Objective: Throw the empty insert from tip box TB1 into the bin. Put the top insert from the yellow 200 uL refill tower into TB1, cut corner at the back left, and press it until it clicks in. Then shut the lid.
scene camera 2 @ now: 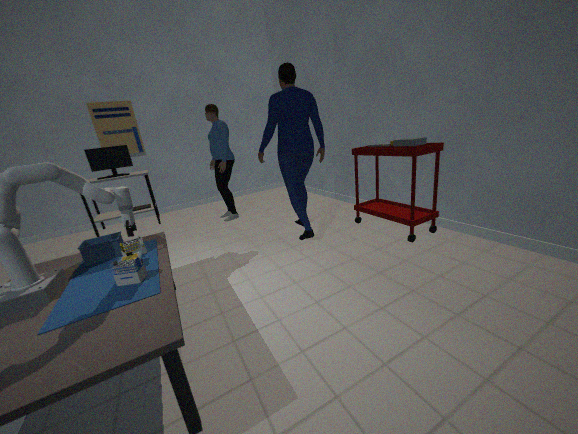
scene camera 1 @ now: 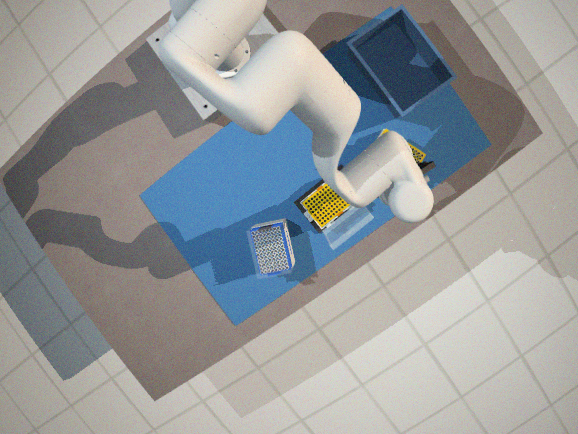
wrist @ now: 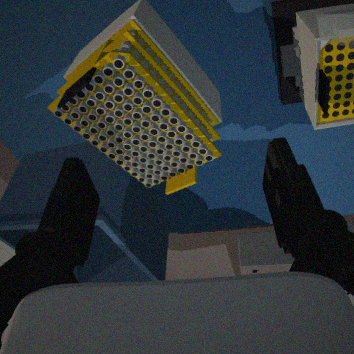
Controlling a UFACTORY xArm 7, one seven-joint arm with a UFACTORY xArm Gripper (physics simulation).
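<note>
Tip box TB1 [scene camera 1: 309,216] [wrist: 307,75] is open, with its clear lid [scene camera 1: 350,229] folded out to one side. A yellow insert [scene camera 1: 325,205] [wrist: 342,80] with dark, tipless holes sits in it. The yellow refill tower [scene camera 1: 416,153] [wrist: 135,120] is a stack of inserts, the top one full of tips; the arm hides most of it in scene camera 1. The blue bin [scene camera 1: 402,111] [wrist: 122,243] stands beyond the tower. My gripper [scene camera 2: 131,230] [wrist: 175,169] is open and empty, high above the table; the tower shows between its fingers in the wrist view.
A blue-edged box of pale tips [scene camera 1: 272,249] [scene camera 2: 129,276] stands on the blue mat [scene camera 1: 200,185] beside TB1. Two people [scene camera 2: 295,130] [scene camera 2: 220,145] and a red cart [scene camera 2: 425,148] are beyond the table [scene camera 2: 100,360].
</note>
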